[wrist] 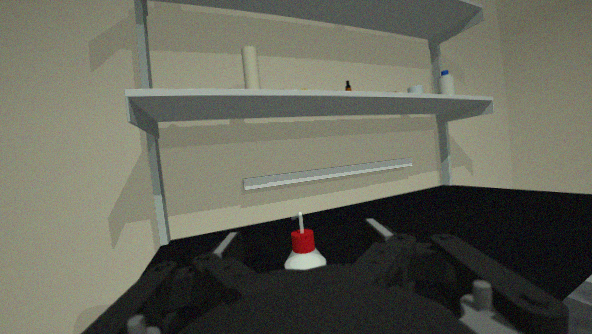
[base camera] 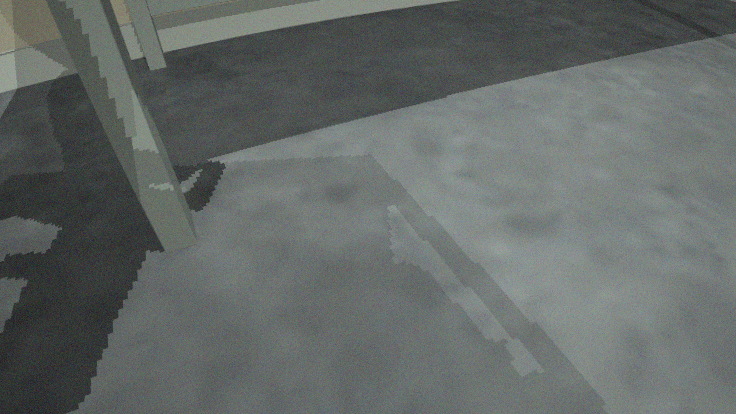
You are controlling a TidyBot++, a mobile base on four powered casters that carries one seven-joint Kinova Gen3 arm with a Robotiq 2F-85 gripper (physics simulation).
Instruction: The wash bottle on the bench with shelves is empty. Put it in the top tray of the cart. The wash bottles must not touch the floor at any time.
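Observation:
The wash bottle, white with a red cap and a thin pale nozzle, stands upright on the black top of the bench with shelves in the wrist view. Its lower part is hidden behind the dark gripper body. My gripper is open, with one fingertip to the left and one to the right of the bottle's cap and nozzle in the picture. Neither finger appears to touch the bottle. How far the bottle is from the fingertips is hard to tell. The cart does not show clearly in either view.
A shelf above the bench holds a pale cylinder, a small dark bottle and a white bottle with a blue cap. A rail is on the wall. In the base camera view, a slanting leg stands at the left.

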